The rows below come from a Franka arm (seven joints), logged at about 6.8 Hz.
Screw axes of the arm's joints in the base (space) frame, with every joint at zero. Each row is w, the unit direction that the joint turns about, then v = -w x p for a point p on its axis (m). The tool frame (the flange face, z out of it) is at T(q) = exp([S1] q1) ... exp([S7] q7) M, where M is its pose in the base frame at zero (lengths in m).
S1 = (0, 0, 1, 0, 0, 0)
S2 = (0, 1, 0, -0.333, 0, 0)
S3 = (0, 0, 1, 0, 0, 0)
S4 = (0, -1, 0, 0.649, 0, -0.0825)
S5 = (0, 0, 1, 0, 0, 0)
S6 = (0, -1, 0, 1.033, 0, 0)
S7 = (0, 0, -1, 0, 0.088, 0)
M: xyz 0.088 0 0.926 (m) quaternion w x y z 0 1 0 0
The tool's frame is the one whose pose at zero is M.
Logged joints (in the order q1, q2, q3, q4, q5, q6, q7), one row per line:
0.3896, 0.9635, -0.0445, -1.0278, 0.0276, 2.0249, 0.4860
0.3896, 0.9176, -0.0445, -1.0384, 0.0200, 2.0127, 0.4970
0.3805, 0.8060, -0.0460, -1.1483, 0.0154, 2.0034, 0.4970
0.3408, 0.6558, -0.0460, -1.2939, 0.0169, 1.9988, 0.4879
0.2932, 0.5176, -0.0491, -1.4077, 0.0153, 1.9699, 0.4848
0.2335, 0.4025, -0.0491, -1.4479, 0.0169, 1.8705, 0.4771
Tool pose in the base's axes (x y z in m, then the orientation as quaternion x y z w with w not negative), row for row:
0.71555, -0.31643, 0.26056, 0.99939, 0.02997, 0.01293, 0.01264
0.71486, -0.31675, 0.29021, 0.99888, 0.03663, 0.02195, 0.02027
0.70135, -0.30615, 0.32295, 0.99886, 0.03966, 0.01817, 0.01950
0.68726, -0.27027, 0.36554, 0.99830, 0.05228, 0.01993, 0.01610
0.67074, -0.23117, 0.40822, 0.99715, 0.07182, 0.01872, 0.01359
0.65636, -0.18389, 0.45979, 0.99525, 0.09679, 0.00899, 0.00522
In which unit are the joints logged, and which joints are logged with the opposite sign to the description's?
The joints are logged in radians. Opposite sign: q1, q7.
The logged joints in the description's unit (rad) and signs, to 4 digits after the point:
-0.3896, 0.9635, -0.0445, -1.0278, 0.0276, 2.0249, -0.4860
-0.3896, 0.9176, -0.0445, -1.0384, 0.0200, 2.0127, -0.4970
-0.3805, 0.8060, -0.0460, -1.1483, 0.0154, 2.0034, -0.4970
-0.3408, 0.6558, -0.0460, -1.2939, 0.0169, 1.9988, -0.4879
-0.2932, 0.5176, -0.0491, -1.4077, 0.0153, 1.9699, -0.4848
-0.2335, 0.4025, -0.0491, -1.4479, 0.0169, 1.8705, -0.4771

